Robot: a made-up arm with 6 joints. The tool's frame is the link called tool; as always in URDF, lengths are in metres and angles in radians.
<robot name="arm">
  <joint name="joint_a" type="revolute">
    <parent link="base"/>
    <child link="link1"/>
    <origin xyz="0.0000 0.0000 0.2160" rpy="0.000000 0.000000 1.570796"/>
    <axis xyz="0 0 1"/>
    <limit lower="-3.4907" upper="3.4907"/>
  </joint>
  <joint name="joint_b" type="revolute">
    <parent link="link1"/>
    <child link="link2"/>
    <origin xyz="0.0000 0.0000 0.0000" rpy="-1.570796 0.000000 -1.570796"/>
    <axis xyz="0 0 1"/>
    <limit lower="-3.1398" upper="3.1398"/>
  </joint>
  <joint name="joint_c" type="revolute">
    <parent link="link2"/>
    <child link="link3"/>
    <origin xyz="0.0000 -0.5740 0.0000" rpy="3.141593 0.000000 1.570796"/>
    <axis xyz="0 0 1"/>
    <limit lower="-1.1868" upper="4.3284"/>
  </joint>
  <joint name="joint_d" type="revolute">
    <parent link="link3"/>
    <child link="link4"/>
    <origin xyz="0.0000 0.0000 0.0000" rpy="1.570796 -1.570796 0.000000"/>
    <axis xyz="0 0 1"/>
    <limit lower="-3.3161" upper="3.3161"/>
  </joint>
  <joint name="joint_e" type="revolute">
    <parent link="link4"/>
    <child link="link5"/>
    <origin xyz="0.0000 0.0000 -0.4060" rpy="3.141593 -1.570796 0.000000"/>
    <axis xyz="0 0 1"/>
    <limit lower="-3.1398" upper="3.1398"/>
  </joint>
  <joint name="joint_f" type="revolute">
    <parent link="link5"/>
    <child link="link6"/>
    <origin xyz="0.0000 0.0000 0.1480" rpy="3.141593 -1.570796 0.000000"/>
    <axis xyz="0 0 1"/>
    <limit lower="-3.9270" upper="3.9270"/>
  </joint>
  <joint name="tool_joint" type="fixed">
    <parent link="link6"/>
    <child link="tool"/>
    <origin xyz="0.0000 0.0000 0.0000" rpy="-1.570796 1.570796 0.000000"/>
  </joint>
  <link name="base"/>
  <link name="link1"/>
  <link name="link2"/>
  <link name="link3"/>
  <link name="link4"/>
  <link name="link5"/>
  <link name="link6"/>
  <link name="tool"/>
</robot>
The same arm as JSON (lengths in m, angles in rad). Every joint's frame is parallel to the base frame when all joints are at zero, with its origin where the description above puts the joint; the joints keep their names.
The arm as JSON. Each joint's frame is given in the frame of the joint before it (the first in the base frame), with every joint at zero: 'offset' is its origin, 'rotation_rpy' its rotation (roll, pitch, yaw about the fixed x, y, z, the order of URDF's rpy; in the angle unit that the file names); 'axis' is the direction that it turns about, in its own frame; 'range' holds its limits. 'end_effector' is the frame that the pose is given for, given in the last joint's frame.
{"length_unit": "m", "angle_unit": "rad", "chain": [{"id": "joint_a", "offset": [0.0, 0.0, 0.216], "rotation_rpy": [0.0, 0.0, 0.0], "axis": [0.0, 0.0, 1.0], "range": [-3.4907, 3.4907]}, {"id": "joint_b", "offset": [0.0, 0.0, 0.0], "rotation_rpy": [0.0, 0.0, 0.0], "axis": [0.0, 1.0, 0.0], "range": [-3.1398, 3.1398]}, {"id": "joint_c", "offset": [0.0, 0.0, 0.574], "rotation_rpy": [0.0, 0.0, 0.0], "axis": [0.0, -1.0, 0.0], "range": [-1.1868, 4.3284]}, {"id": "joint_d", "offset": [0.0, 0.0, 0.0], "rotation_rpy": [0.0, 0.0, 0.0], "axis": [-1.0, 0.0, 0.0], "range": [-3.3161, 3.3161]}, {"id": "joint_e", "offset": [0.406, 0.0, 0.0], "rotation_rpy": [0.0, 0.0, 0.0], "axis": [0.0, -1.0, 0.0], "range": [-3.1398, 3.1398]}, {"id": "joint_f", "offset": [0.0, -0.148, 0.0], "rotation_rpy": [0.0, 0.0, 0.0], "axis": [-1.0, 0.0, 0.0], "range": [-3.927, 3.927]}], "end_effector": {"offset": [0.0, 0.0, 0.0], "rotation_rpy": [0.0, 0.0, 0.0]}}
